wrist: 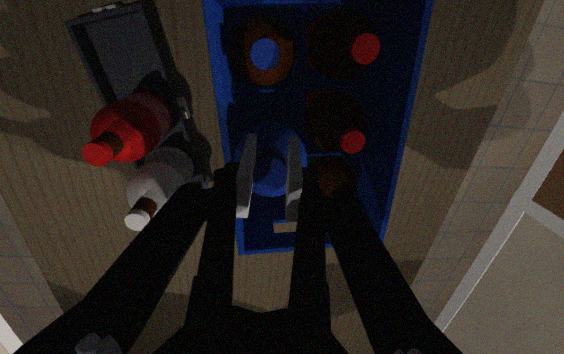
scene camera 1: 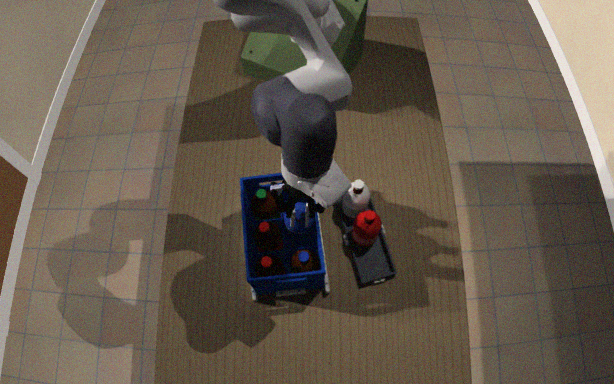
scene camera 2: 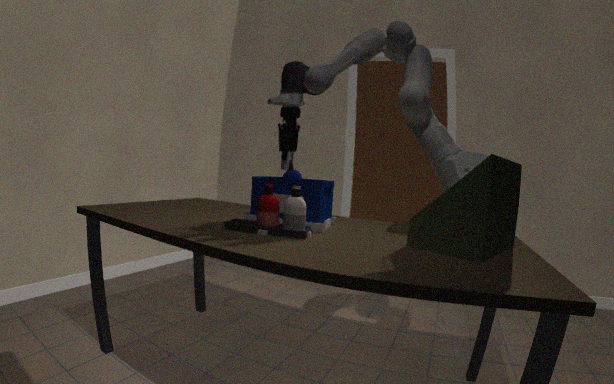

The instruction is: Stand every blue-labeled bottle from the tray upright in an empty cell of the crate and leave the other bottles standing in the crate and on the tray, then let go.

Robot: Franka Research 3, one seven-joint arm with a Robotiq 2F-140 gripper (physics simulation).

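My gripper [scene camera 1: 300,215] [scene camera 2: 288,165] [wrist: 271,152] is shut on the neck of the blue-labeled bottle [scene camera 1: 300,226] [scene camera 2: 292,175] [wrist: 272,182]. The bottle is roughly upright in the right column of the blue crate [scene camera 1: 245,225] [scene camera 2: 320,200] [wrist: 215,60], toward its middle. Its shoulder shows above the rim in scene camera 2. Its base is hidden, so I cannot tell whether it touches the crate floor. The red bottle [scene camera 1: 367,229] [scene camera 2: 268,207] [wrist: 127,130] and the white bottle [scene camera 1: 356,200] [scene camera 2: 295,212] [wrist: 155,185] stand on the dark tray [scene camera 1: 372,265] [scene camera 2: 240,225] [wrist: 120,55].
The crate's left column holds a green-capped bottle [scene camera 1: 261,194] and two red-capped bottles [scene camera 1: 264,227] [scene camera 1: 266,261]. A brown bottle with a blue cap [scene camera 1: 303,257] [wrist: 265,54] stands in the front right cell. The tray is close beside the crate's right wall.
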